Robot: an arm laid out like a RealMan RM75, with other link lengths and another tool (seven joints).
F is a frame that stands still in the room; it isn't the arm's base.
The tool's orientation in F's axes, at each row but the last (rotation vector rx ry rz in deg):
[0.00, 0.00, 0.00]
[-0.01, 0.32, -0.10]
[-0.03, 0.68, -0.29]
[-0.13, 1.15, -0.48]
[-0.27, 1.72, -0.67]
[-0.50, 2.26, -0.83]
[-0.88, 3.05, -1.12]
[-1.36, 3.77, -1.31]
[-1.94, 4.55, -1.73]
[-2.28, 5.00, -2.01]
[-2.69, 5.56, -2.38]
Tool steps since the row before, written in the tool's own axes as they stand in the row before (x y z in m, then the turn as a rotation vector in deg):
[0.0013, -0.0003, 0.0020, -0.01, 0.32, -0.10]
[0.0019, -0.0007, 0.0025, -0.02, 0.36, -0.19]
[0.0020, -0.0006, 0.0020, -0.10, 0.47, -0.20]
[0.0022, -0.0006, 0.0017, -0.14, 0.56, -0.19]
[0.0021, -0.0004, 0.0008, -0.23, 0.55, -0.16]
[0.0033, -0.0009, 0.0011, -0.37, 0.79, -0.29]
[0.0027, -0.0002, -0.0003, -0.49, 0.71, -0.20]
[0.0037, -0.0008, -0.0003, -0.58, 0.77, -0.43]
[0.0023, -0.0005, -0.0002, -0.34, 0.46, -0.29]
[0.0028, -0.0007, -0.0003, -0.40, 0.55, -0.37]
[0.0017, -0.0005, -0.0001, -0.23, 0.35, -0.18]
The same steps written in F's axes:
[0.0013, -0.0003, 0.0020, -0.01, 0.32, -0.10]
[0.0019, -0.0007, 0.0025, -0.02, 0.36, -0.19]
[0.0020, -0.0006, 0.0020, -0.10, 0.47, -0.20]
[0.0022, -0.0006, 0.0017, -0.14, 0.56, -0.19]
[0.0021, -0.0004, 0.0007, -0.23, 0.55, -0.16]
[0.0033, -0.0009, 0.0010, -0.37, 0.79, -0.28]
[0.0027, -0.0003, -0.0004, -0.49, 0.72, -0.18]
[0.0037, -0.0009, -0.0005, -0.59, 0.77, -0.41]
[0.0023, -0.0006, -0.0004, -0.35, 0.46, -0.28]
[0.0027, -0.0008, -0.0005, -0.41, 0.55, -0.36]
[0.0017, -0.0006, -0.0002, -0.23, 0.35, -0.17]

